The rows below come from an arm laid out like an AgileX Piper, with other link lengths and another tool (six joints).
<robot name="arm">
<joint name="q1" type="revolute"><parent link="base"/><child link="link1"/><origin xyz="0 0 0.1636" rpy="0 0 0"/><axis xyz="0 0 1"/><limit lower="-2.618" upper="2.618"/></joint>
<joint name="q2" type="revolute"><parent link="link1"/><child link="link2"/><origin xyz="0 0 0" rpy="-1.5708 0 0"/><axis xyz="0 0 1"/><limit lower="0" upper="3.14"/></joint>
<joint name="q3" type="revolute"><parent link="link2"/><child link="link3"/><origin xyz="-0.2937 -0.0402 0" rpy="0 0 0"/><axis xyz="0 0 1"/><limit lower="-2.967" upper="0"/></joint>
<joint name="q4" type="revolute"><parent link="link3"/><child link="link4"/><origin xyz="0.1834 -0.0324 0" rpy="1.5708 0 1.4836"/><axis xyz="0 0 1"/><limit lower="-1.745" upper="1.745"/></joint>
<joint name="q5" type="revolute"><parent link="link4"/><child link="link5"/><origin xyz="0 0 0" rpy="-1.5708 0 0"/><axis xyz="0 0 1"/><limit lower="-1.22" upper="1.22"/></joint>
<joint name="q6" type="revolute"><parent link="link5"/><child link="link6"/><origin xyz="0 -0.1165 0" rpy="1.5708 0 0"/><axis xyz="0 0 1"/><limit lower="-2.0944" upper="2.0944"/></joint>
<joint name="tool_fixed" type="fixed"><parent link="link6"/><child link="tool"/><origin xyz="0.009 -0.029 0.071" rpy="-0.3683 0 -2.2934"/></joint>
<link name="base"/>
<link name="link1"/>
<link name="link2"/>
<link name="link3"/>
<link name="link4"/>
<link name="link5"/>
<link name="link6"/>
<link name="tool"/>
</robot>
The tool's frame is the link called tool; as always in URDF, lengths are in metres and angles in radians.
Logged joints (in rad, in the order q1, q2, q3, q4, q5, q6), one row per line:
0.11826, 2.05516, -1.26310, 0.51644, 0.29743, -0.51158
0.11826, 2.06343, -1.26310, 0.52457, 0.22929, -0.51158
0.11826, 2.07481, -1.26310, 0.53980, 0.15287, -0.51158
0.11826, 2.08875, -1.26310, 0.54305, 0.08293, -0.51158
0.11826, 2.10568, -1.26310, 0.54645, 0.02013, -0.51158
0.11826, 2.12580, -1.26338, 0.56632, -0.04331, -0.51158
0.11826, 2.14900, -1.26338, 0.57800, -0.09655, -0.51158
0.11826, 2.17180, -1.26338, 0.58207, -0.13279, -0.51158
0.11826, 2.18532, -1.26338, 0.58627, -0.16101, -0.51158
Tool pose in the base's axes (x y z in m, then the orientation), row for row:
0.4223, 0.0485, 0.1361, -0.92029, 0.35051, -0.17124, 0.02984
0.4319, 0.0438, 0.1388, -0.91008, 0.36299, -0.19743, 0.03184
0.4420, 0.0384, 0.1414, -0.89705, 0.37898, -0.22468, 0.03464
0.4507, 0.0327, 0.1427, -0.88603, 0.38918, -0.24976, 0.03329
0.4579, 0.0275, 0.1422, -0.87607, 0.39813, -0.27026, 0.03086
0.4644, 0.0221, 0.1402, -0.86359, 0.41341, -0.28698, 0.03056
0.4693, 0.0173, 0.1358, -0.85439, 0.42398, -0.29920, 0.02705
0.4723, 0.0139, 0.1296, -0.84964, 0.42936, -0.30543, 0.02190
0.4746, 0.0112, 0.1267, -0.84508, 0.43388, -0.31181, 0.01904
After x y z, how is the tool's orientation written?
As a quaternion, x y z w.
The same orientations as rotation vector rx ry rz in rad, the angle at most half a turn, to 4 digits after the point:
-2.8375, 1.0807, -0.5280
-2.8026, 1.1178, -0.6080
-2.7577, 1.1650, -0.6907
-2.7261, 1.1974, -0.7684
-2.6995, 1.2268, -0.8328
-2.6615, 1.2741, -0.8845
-2.6389, 1.3095, -0.9241
-2.6326, 1.3304, -0.9464
-2.6232, 1.3468, -0.9679

